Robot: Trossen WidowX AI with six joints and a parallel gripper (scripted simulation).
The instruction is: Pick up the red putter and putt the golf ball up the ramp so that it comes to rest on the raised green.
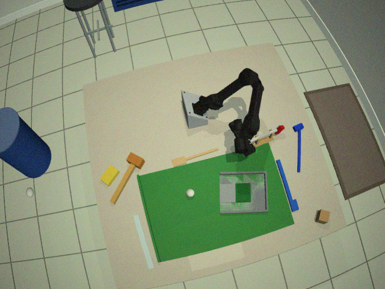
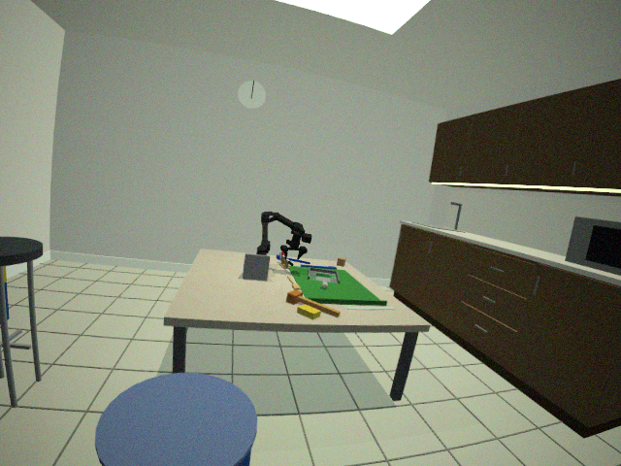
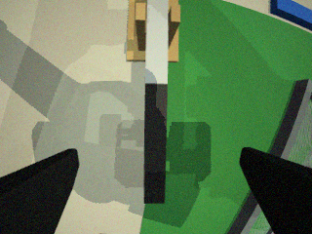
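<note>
The wooden paddle is 10 mm behind my gripper tip, 280 mm to the right of it and 90 mm below it. Round my gripper tip: green mat 260 mm ahead, 200 mm to the right, 90 mm below; then blue putter 50 mm ahead, 330 mm to the left, 80 mm below; then wooden stand 30 mm behind, 130 mm to the left, 60 mm below.
</note>
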